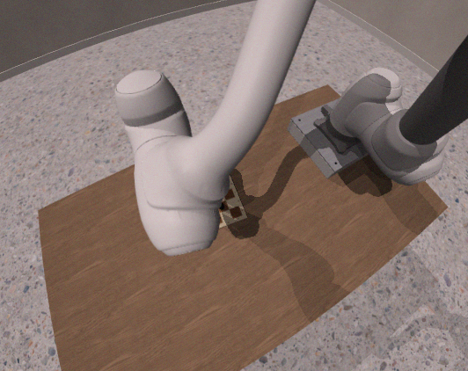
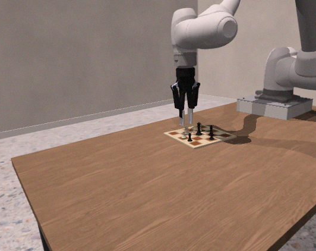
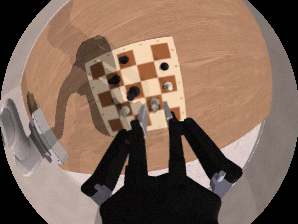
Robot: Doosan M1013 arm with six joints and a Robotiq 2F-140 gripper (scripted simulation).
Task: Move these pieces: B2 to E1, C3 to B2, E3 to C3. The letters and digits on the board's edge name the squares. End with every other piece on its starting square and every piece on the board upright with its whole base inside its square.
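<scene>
My gripper is now 30 mm past the tall black piece, 40 mm to the right of it and 50 mm above it. From my hand the other things lie so: chessboard: 30 mm behind, 40 mm to the left, 80 mm below.
</scene>
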